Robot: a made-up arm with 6 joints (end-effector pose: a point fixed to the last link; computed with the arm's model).
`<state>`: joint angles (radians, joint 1 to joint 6).
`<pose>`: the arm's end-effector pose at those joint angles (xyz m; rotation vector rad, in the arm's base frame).
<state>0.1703 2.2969 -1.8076 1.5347 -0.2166 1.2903</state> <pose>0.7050 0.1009 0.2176 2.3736 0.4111 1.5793</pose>
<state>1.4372 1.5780 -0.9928 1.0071 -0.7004 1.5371</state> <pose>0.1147 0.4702 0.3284 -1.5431 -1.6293 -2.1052</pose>
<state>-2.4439 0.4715 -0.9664 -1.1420 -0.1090 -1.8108</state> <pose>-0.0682 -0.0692 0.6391 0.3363 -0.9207 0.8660</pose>
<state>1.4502 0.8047 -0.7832 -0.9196 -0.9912 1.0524</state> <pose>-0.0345 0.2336 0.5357 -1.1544 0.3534 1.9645</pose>
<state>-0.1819 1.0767 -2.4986 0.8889 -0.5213 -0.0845</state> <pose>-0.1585 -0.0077 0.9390 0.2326 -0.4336 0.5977</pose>
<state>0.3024 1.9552 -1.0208 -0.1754 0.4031 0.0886</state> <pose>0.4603 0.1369 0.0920 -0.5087 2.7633 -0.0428</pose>
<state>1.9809 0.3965 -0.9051 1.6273 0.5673 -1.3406</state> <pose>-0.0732 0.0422 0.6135 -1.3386 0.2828 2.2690</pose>
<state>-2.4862 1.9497 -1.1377 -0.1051 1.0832 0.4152</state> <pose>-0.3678 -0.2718 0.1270 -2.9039 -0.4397 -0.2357</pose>
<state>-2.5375 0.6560 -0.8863 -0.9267 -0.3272 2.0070</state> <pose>-0.1450 -0.1293 0.5900 1.1409 -0.0341 -1.1480</pose>
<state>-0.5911 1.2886 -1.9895 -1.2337 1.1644 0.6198</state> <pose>0.1570 -0.2032 0.7908 1.1635 1.2077 -1.3775</pose>
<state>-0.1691 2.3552 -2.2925 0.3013 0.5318 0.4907</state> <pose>0.7301 -0.1103 0.3564 0.8441 1.9145 0.5131</pose>
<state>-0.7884 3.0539 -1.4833 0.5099 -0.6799 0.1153</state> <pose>0.3089 -0.3516 -0.3157 1.6021 1.8472 -0.4976</pose>
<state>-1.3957 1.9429 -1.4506 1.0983 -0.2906 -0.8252</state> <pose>0.0846 -0.6155 0.3038 1.5645 1.1814 -1.0143</pose>
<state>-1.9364 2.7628 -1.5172 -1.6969 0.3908 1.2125</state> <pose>-0.2321 -0.5071 -0.1849 -1.9650 -2.0376 0.8196</pose>
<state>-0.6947 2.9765 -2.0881 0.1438 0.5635 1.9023</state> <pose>0.5070 -0.4131 -0.1850 2.9398 0.6433 0.2871</pose>
